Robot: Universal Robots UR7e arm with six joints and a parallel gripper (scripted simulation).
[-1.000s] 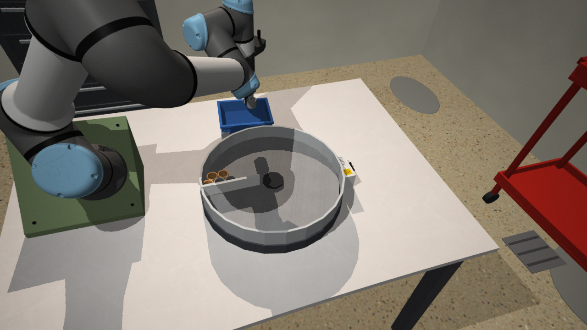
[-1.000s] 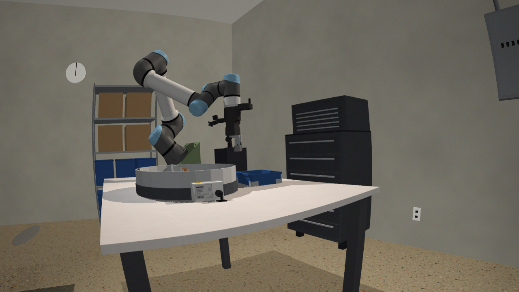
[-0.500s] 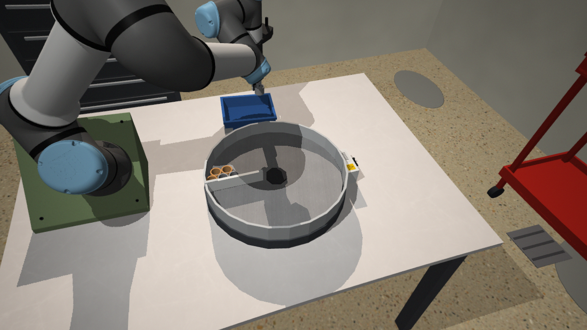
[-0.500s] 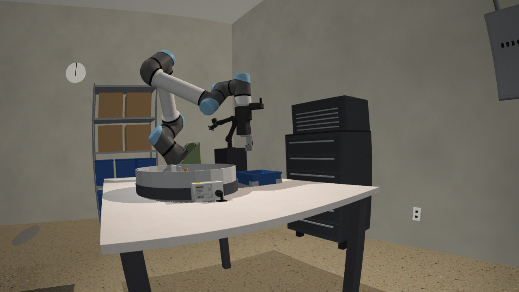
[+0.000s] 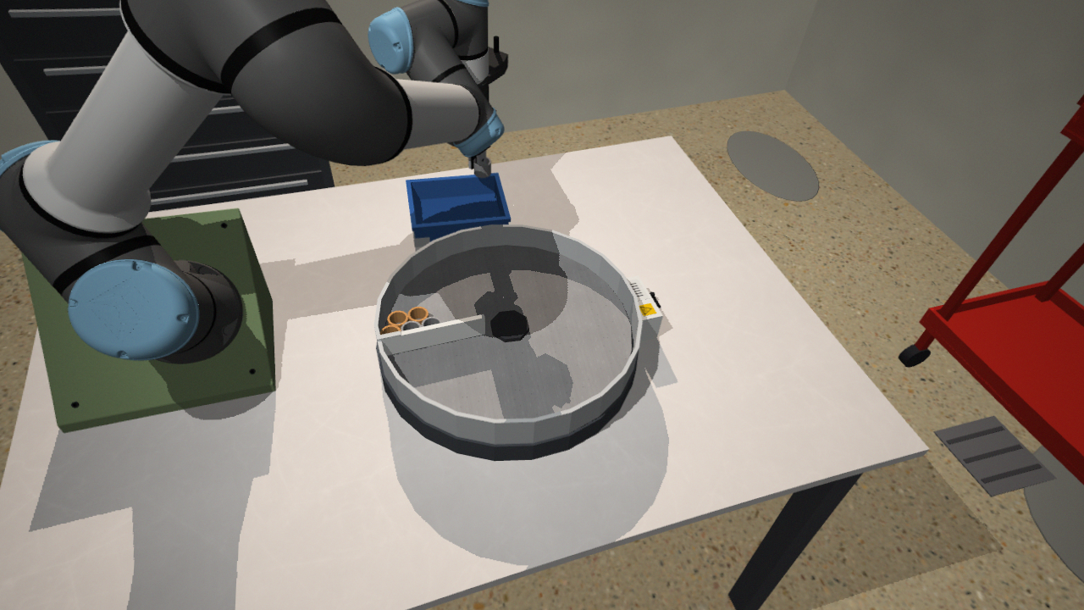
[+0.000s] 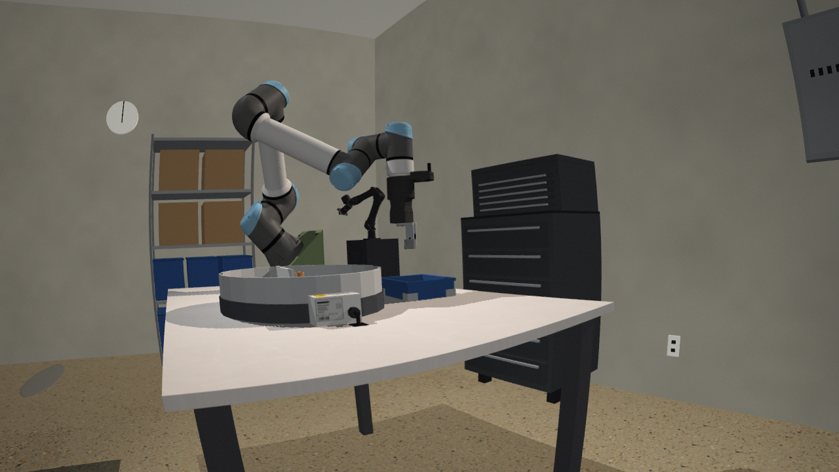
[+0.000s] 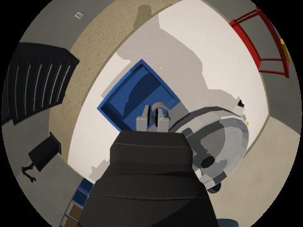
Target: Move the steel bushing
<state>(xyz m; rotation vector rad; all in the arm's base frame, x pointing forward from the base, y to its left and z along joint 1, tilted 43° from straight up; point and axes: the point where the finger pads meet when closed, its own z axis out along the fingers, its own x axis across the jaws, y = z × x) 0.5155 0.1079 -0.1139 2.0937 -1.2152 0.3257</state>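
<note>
Right now my hand is 13 cm above the blue crate, 3 cm to the right of it and 3 cm past it. The rest, counted from my hand: round grey turntable (32 cm to the right, 10 cm below, 6 cm behind).
</note>
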